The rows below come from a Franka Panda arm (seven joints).
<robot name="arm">
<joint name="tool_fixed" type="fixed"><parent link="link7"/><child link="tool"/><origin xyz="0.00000 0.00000 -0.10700" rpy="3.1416 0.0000 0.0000"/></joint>
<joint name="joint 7" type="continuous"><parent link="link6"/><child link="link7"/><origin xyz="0.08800 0.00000 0.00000"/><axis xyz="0 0 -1"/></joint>
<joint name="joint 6" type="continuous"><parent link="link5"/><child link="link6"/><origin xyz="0.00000 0.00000 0.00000"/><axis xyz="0 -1 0"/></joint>
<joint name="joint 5" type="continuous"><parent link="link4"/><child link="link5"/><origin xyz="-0.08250 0.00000 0.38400"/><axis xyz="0 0 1"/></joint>
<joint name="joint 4" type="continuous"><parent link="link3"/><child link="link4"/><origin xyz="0.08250 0.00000 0.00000"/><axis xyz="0 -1 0"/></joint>
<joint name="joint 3" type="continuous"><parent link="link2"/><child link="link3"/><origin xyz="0.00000 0.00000 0.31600"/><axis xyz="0 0 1"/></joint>
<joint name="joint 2" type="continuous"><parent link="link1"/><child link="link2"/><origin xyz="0.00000 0.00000 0.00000"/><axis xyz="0 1 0"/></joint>
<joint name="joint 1" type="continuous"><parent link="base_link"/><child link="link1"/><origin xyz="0.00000 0.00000 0.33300"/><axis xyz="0 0 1"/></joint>
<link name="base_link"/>
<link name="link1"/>
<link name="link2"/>
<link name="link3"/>
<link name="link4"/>
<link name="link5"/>
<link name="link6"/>
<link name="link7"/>
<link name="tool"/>
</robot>
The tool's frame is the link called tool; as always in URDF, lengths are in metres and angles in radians. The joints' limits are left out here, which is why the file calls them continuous.
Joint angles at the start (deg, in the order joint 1, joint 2, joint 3, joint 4, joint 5, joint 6, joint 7):
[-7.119 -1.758 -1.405 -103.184 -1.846 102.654 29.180]
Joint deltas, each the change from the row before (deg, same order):
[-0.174 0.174 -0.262 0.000 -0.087 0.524 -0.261]
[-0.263 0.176 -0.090 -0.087 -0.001 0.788 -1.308]
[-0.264 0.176 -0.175 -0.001 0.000 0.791 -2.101]
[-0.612 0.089 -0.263 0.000 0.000 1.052 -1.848]
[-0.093 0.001 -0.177 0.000 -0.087 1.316 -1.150]
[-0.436 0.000 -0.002 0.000 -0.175 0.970 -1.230]
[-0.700 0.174 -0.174 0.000 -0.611 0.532 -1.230]
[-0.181 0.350 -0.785 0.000 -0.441 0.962 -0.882]
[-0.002 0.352 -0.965 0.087 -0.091 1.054 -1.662]
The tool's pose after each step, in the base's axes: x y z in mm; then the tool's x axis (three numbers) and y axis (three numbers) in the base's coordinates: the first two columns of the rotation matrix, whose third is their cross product. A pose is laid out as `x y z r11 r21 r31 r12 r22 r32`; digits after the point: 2 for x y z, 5 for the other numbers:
550.13 -89.78 550.26 0.79329 -0.60755 0.03958 -0.60843 -0.79346 0.01496
551.50 -93.42 549.07 0.80320 -0.59382 0.04735 -0.59489 -0.80372 0.01165
552.83 -97.94 548.61 0.81984 -0.56980 0.05655 -0.57110 -0.82083 0.00878
553.45 -106.72 549.46 0.82871 -0.55508 0.07158 -0.55674 -0.83068 0.00382
555.20 -109.80 551.65 0.83592 -0.54089 0.09315 -0.54308 -0.83968 -0.00218
555.94 -114.53 553.32 0.84239 -0.52754 0.10992 -0.53043 -0.84772 -0.00350
555.52 -124.04 552.54 0.84664 -0.51863 0.11925 -0.52302 -0.85229 0.00660
556.13 -134.47 550.75 0.84617 -0.51644 0.13149 -0.52230 -0.85268 0.01214
556.93 -144.55 549.84 0.85145 -0.50411 0.14459 -0.51111 -0.85941 0.01354

